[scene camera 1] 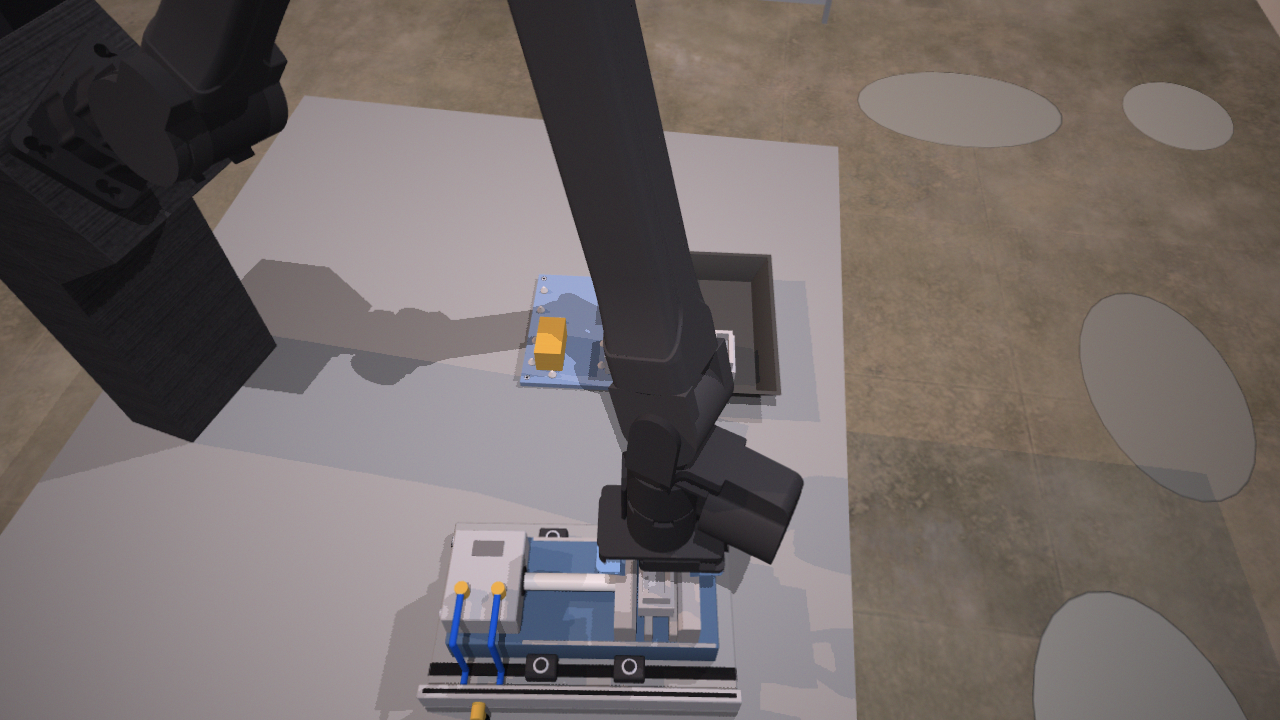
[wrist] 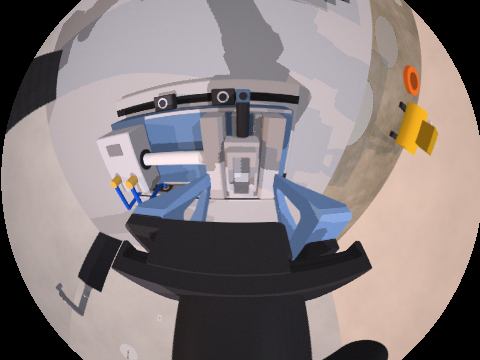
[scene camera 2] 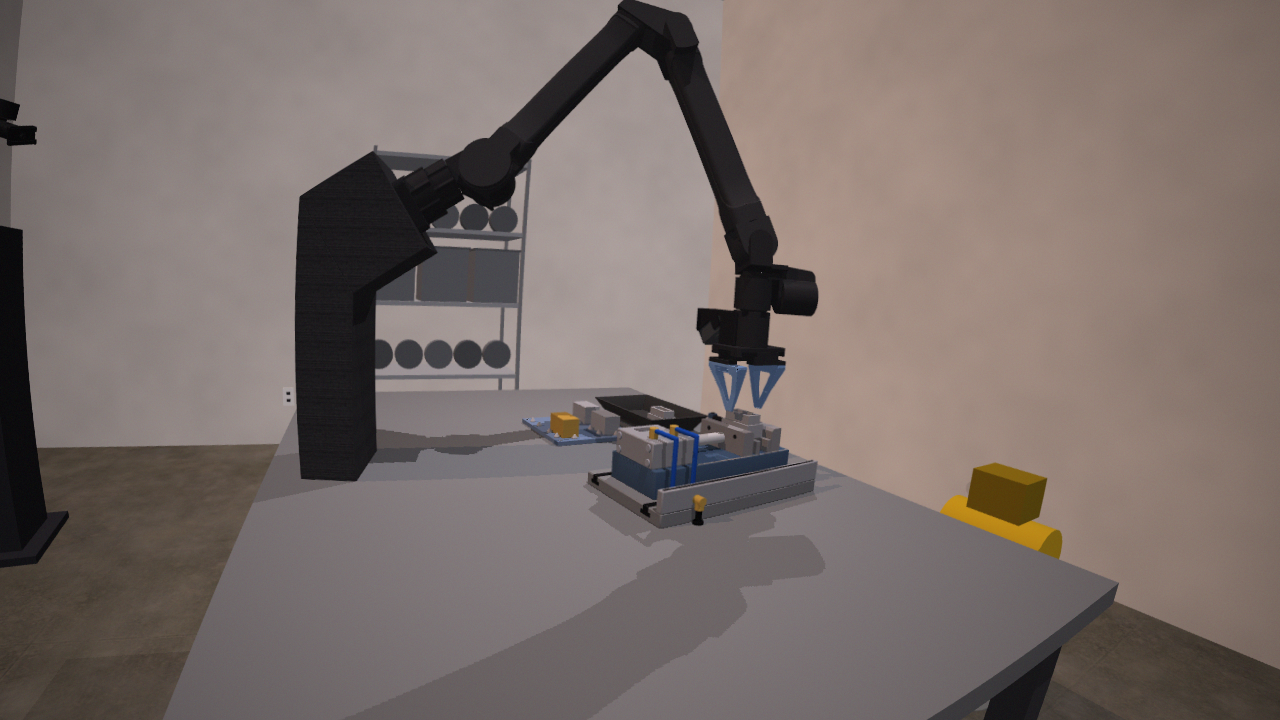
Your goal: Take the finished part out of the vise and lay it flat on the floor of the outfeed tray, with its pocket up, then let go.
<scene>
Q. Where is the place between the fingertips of my gripper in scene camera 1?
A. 657, 569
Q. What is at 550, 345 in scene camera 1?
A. An orange block.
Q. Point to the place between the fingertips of my gripper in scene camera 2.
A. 743, 409
</scene>
